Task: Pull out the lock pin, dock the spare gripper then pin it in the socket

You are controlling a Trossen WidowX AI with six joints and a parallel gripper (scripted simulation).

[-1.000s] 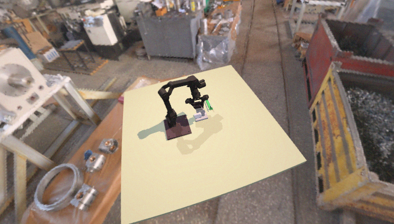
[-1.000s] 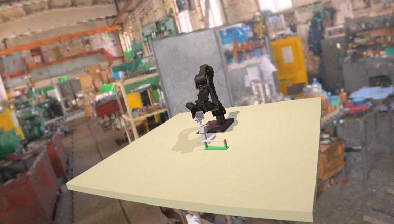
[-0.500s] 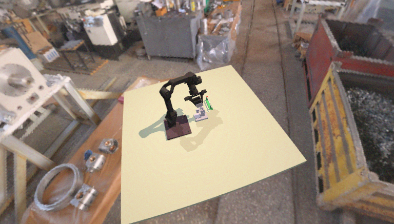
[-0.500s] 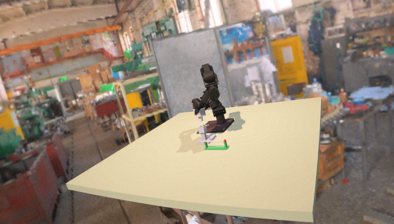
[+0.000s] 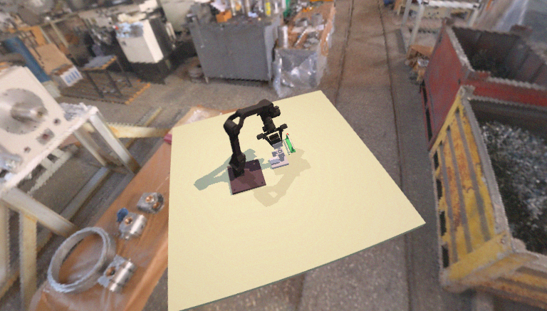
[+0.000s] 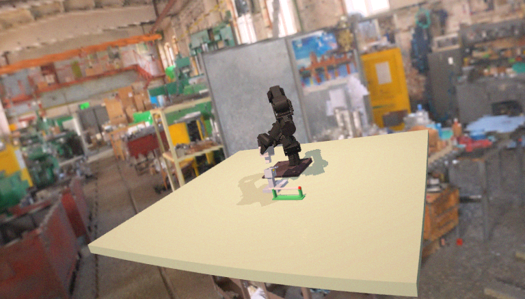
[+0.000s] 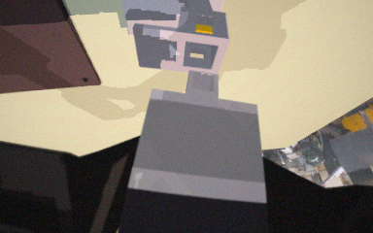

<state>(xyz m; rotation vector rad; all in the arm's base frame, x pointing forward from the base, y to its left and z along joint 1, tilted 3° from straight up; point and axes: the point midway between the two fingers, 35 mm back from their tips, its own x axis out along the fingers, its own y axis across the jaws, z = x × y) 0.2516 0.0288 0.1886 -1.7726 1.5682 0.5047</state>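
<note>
My gripper tip is 15 cm above the green cradle, 13 cm to the right of it and 11 cm short of it. From my gripper tip the other things lie so: spare gripper (1 cm to the left, 1 cm above); then mount (12 cm below, 1 cm to the left).
</note>
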